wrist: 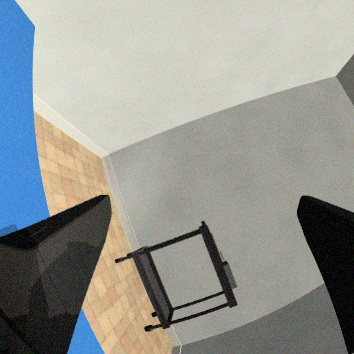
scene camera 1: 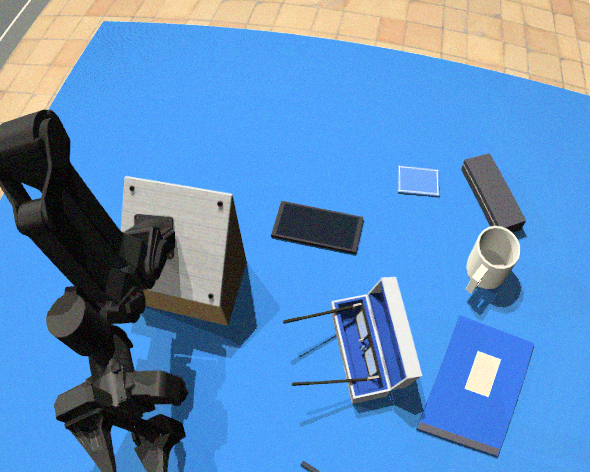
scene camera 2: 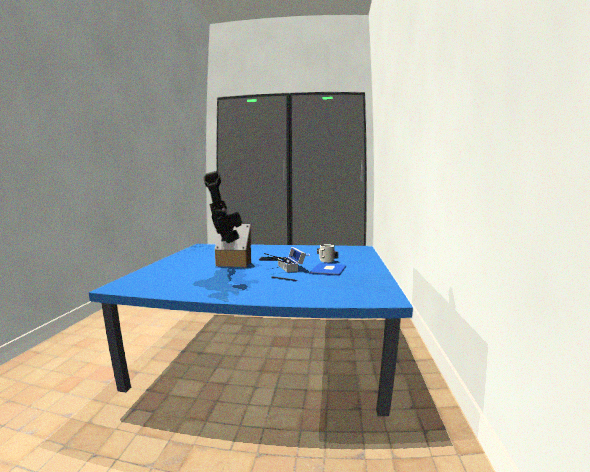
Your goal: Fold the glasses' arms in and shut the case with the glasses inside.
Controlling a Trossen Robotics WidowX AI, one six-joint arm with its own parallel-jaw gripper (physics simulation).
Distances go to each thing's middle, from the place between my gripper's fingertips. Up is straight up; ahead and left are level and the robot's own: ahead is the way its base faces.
The glasses (scene camera 1: 361, 321) is 280 mm to the left of my hand, 230 mm below it and 190 mm ahead of it. The rest, counted from my hand: black tablet (scene camera 1: 304, 224) 510 mm to the left, 270 mm below, 130 mm ahead; blue notebook (scene camera 1: 471, 403) 440 mm ahead, 270 mm below, 250 mm to the left; glasses case (scene camera 1: 399, 363) 300 mm to the left, 250 mm ahead, 230 mm below.
